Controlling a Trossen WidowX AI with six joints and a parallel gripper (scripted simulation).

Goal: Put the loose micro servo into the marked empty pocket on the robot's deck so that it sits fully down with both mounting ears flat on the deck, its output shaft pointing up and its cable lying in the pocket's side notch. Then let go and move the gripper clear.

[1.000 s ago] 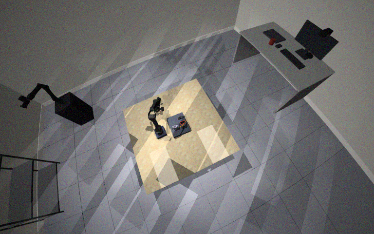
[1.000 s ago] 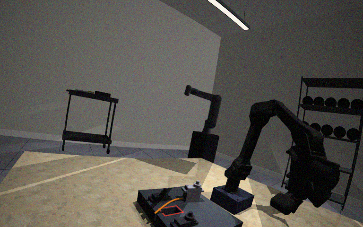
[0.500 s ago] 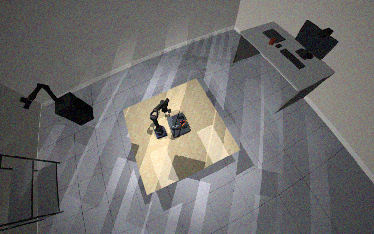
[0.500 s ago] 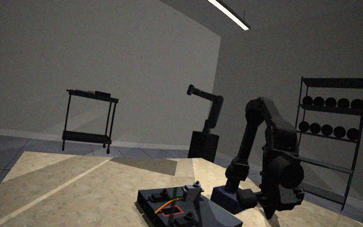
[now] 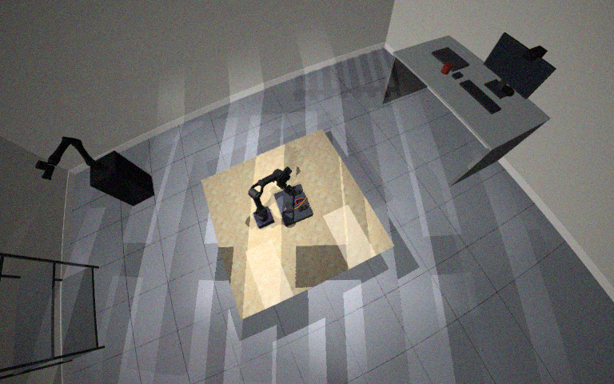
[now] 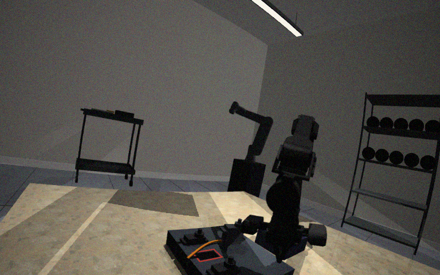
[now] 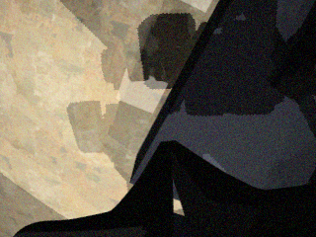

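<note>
My gripper tip is now 150 mm to the left of the dark deck, 70 mm above it and 30 mm past it.
</note>
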